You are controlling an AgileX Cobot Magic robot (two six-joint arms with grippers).
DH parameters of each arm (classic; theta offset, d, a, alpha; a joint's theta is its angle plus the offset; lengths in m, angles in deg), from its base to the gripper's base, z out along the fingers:
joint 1: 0 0.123 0 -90
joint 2: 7.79 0 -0.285 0
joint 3: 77.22 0 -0.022 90
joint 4: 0 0.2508 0 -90
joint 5: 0 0 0.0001 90
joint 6: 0 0.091 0 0
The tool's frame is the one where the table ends.
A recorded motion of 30 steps. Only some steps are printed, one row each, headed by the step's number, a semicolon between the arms.
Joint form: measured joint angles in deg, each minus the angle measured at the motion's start. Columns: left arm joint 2, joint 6, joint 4, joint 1, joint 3, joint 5; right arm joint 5, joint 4, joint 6, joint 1, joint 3, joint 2.
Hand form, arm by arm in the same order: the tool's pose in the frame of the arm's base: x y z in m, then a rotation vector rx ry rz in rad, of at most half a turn. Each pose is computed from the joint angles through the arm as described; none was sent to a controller.
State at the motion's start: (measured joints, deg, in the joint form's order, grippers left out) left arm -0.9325 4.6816 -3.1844 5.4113 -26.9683 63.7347; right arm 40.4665 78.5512 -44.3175 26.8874 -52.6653 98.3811
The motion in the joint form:
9: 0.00 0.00 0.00 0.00 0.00 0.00; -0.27 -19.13 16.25 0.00 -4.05 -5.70
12: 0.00 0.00 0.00 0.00 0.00 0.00; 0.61 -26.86 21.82 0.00 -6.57 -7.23
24: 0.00 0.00 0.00 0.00 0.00 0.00; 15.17 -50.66 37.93 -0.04 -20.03 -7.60
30: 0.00 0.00 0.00 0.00 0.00 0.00; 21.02 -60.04 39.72 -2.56 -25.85 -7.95
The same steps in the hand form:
9: -0.0058 -0.0051 0.2651 -0.0095 2.1080 0.0382; 0.2646 0.1909 0.2316 -0.3180 2.6156 1.0827
12: -0.0058 -0.0051 0.2651 -0.0095 2.1080 0.0382; 0.2661 0.1876 0.2465 -0.3592 2.6153 1.0014
24: -0.0058 -0.0051 0.2651 -0.0095 2.1080 0.0382; 0.2755 0.1789 0.2931 -0.5205 2.7254 0.7204
30: -0.0058 -0.0051 0.2651 -0.0095 2.1080 0.0382; 0.2868 0.1576 0.3161 -0.5576 2.7233 0.5229

